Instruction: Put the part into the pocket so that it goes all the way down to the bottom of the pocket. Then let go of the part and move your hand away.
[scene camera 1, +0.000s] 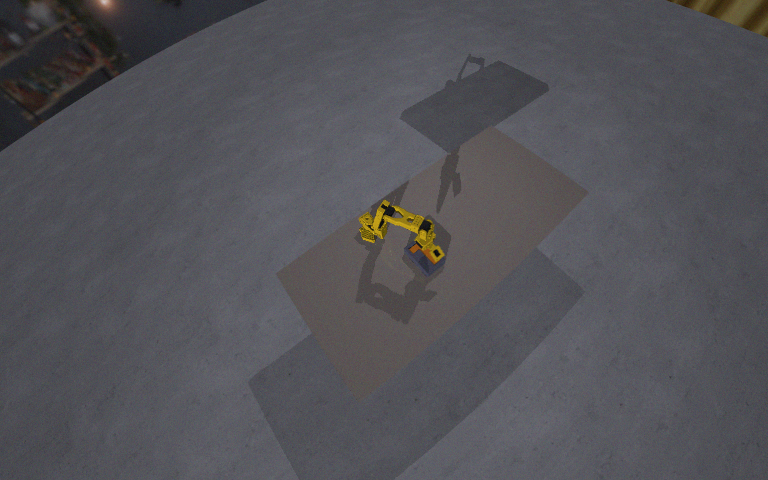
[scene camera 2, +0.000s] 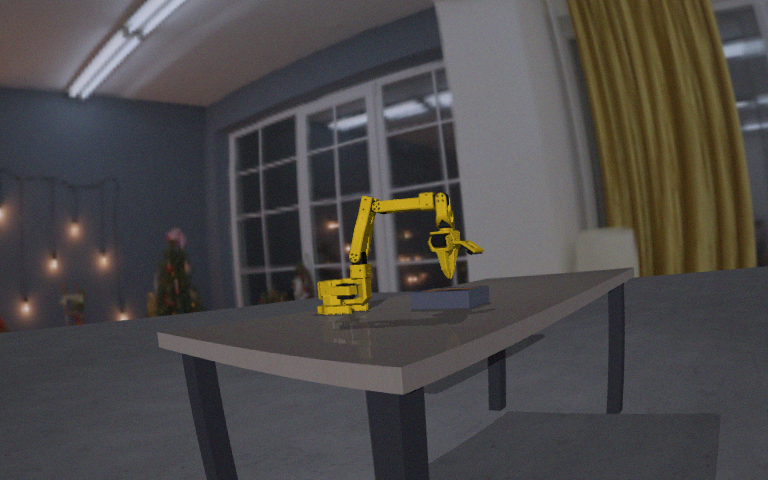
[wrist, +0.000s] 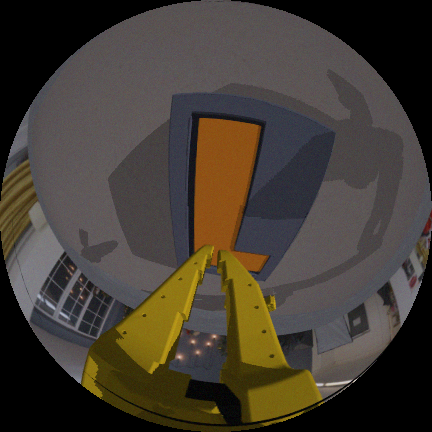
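Seen in the pictures: end effector, tool point: (scene camera 1: 426, 248) (scene camera 2: 449, 276) (wrist: 212, 254); arm's base, origin of the base link: (scene camera 1: 376, 234) (scene camera 2: 350, 311).
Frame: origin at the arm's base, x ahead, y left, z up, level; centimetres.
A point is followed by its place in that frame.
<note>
The orange L-shaped part (wrist: 222, 175) @(x 23.6, y 9.3, z 3.5 cm) (scene camera 1: 415, 248) @(x 17.0, y 6.9, z 3.5 cm) lies in the pocket of the blue-grey block (wrist: 295, 130) @(x 26.9, y 6.1, z 3.6 cm) (scene camera 2: 450, 300) @(x 23.8, y 3.5, z 1.8 cm) (scene camera 1: 423, 268) @(x 25.2, y 3.8, z 3.4 cm). In the wrist view its long arm and short foot follow the pocket outline, its face looks level, and dark pocket wall shows along its left, far and right edges. Its underside is hidden, so whether it touches the bottom cannot be seen. My gripper (wrist: 216, 249) @(x 20.5, y 9.1, z 6.2 cm) (scene camera 2: 450, 276) is shut and empty, pointing down. In scene camera 2 its tips are a little above the block, apart from it. The jaw tips cover a small bit of the part near the foot.
The block stands on the brownish table (scene camera 1: 481, 198) @(x 16.2, y 46.2, z 0.0 cm) (scene camera 2: 294, 339) @(x 19.2, y -33.4, z 0.0 cm), in front of the yellow arm's base (scene camera 1: 368, 228) @(x -1.4, y -1.9, z 5.4 cm) (scene camera 2: 342, 297) @(x -0.8, y -1.3, z 3.4 cm). Arm shadows fall across the table (wrist: 125, 90) @(x 30.5, y 19.4, z 0.0 cm) and the right side of the block in the wrist view. The table's edges drop to the grey floor (scene camera 1: 169, 283).
</note>
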